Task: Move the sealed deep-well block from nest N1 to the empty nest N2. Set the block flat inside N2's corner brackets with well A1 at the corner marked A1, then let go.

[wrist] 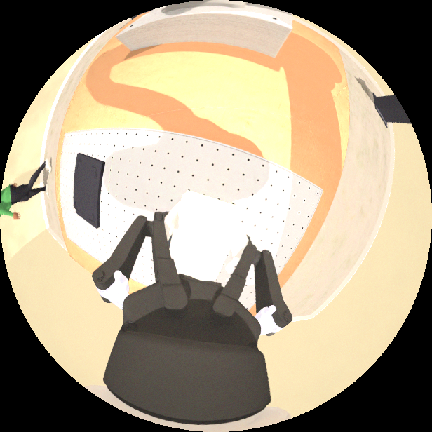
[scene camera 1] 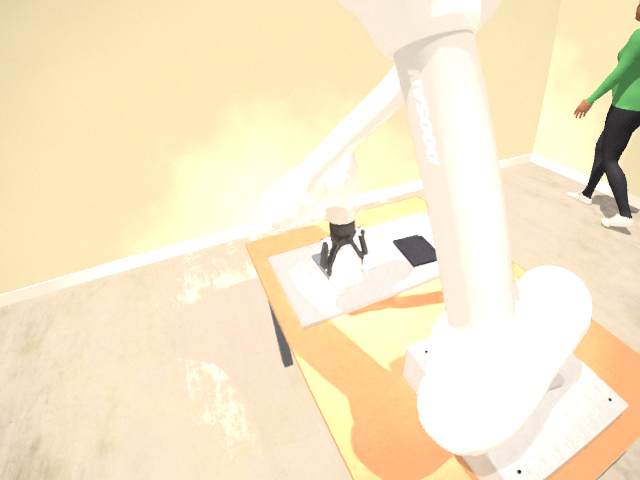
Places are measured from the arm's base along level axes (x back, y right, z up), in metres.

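Pixels of known places: gripper, fingertip midpoint: (scene camera 1: 345, 278).
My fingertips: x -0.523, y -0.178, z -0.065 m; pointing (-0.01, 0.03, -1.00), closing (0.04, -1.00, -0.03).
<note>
For each thing: its top centre in the pictures, then the offset to it from my fingertips. "spot": a spot on its surface instead. Level surfaces: height alone.
- deep-well block, top centre: (scene camera 1: 341, 261) dx -0.029, dy -0.001, dz +0.047 m
- white perforated board, surface height: dz -0.015 m
- grey edge, surface spot: (scene camera 1: 319, 259) spot: dx -0.135, dy -0.042, dz -0.002 m
- orange table, surface height: dz -0.028 m
The deep-well block (scene camera 1: 345, 273) (wrist: 202, 237) shows as an overexposed white box, and its wells and A1 corner cannot be made out. My gripper (scene camera 1: 346, 262) (wrist: 206, 217) is shut on it, one dark finger on each side. The block looks upright, over the left part of the white perforated board (scene camera 1: 308, 313) (wrist: 287, 187). Its height above the surface cannot be told. A dark, flat, nest-like plate (scene camera 1: 416, 250) (wrist: 89, 190) lies apart from it, at the board's other side. A grey edge (scene camera 1: 320, 259) shows beside the fingers in the scene view. No nest labels or corner marks are readable.
The board lies on an orange table (scene camera 1: 330, 361) (wrist: 200, 85). The robot's pale base block (scene camera 1: 415, 367) (wrist: 210, 32) stands on the table. The arm covers part of the board's right side in the scene view. A person in green (scene camera 1: 626, 77) (wrist: 6, 200) is beyond the table.
</note>
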